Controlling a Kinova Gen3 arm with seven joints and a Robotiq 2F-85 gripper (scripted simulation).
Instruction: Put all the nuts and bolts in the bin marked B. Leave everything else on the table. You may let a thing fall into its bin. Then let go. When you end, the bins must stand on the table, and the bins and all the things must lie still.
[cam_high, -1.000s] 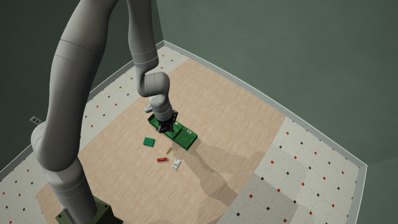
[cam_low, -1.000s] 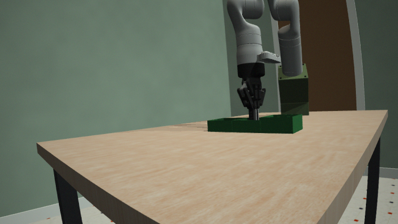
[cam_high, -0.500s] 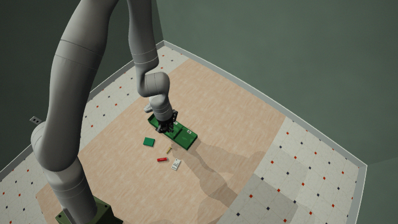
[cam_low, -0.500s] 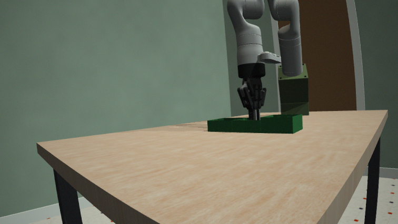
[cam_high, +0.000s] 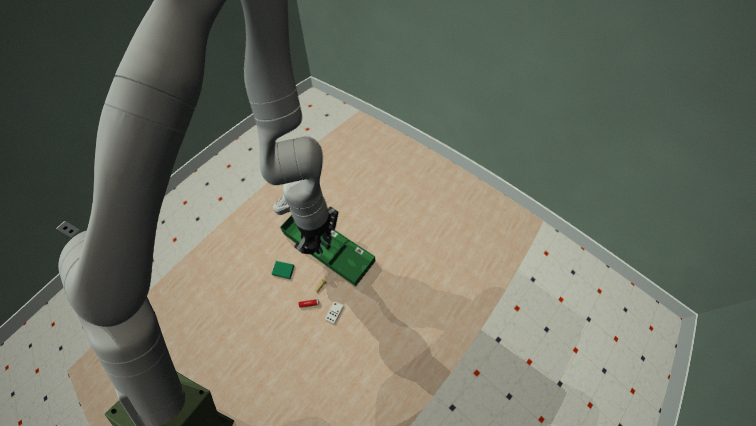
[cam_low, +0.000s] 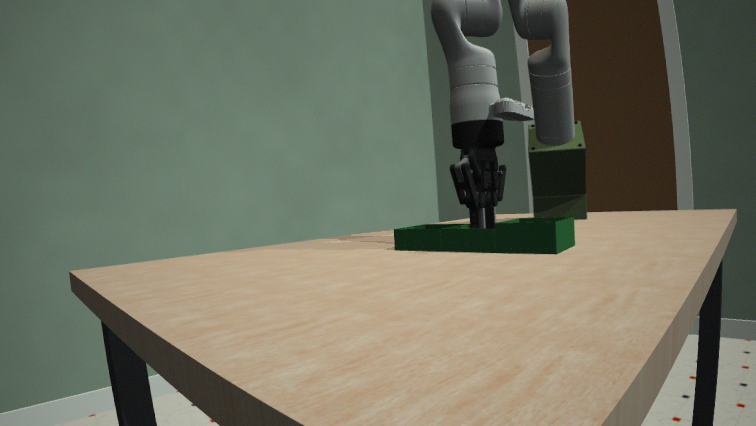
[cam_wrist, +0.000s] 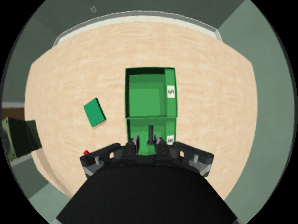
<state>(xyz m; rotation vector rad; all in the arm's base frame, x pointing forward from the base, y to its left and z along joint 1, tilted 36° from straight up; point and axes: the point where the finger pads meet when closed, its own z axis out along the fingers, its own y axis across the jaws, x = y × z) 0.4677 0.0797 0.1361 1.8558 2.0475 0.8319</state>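
Now: hand 1 cm short of the green bin and 2 cm above it. Round my hand: brass bolt 7 cm behind, 7 cm to the right, 3 cm below; then flat green block 12 cm behind, 3 cm to the left, 3 cm below; then black bolt 1 cm ahead, 3 cm below.
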